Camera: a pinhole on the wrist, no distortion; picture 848 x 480 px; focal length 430.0 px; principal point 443.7 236.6 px. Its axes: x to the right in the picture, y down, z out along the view. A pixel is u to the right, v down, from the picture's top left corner.
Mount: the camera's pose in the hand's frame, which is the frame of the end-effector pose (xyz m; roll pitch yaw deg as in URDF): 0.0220 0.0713 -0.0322 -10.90 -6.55 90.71
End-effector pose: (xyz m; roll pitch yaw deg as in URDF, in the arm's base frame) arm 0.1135 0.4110 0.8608 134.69 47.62 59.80
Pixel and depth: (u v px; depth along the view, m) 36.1 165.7 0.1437
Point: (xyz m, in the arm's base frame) 0.0841 0.3364 0.7615
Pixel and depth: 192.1 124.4 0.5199
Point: 0.0445 0.0419 0.4549
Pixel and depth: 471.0 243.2 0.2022
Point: 0.2188 0.2721 0.8255
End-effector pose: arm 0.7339 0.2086 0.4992 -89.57 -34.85 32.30
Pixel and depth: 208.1 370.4 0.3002
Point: 0.4670 0.3042 0.5327
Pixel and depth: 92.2 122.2 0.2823
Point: 0.5498 0.3638 0.6834
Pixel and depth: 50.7 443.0 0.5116
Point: 0.1063 0.2426 0.6934
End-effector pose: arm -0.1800 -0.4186 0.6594 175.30 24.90 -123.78
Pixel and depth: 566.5 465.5 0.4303
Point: -0.1009 0.0147 0.4662
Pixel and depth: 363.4 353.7 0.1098
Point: -0.1877 -0.3510 0.6134
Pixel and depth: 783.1 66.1 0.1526
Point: -0.3290 -0.3105 0.5225
